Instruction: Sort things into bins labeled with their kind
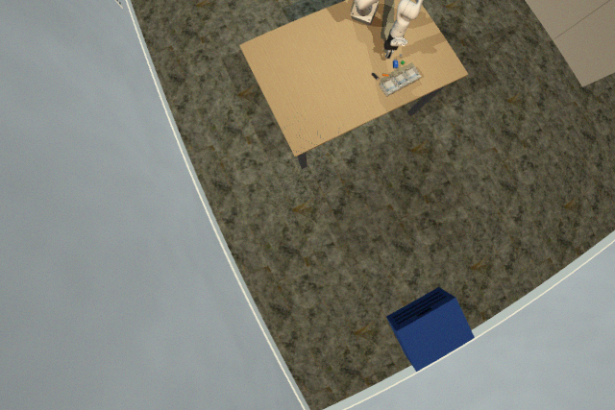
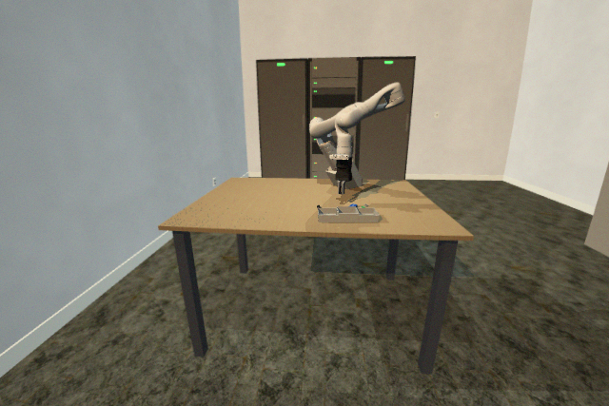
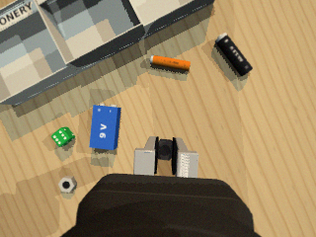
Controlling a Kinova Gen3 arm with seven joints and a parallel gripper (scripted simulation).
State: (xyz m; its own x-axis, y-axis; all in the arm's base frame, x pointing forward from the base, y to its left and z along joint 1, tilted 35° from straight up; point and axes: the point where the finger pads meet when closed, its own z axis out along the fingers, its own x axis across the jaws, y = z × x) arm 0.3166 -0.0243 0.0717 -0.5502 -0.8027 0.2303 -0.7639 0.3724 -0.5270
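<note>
My gripper is now 1 cm above the black part. Also, from my hand: blue 9V battery: 7 cm below, 6 cm ahead, 4 cm to the left; then orange battery: 8 cm below, 7 cm ahead, 5 cm to the right; then green die: 9 cm to the left, 7 cm below, 7 cm ahead.
</note>
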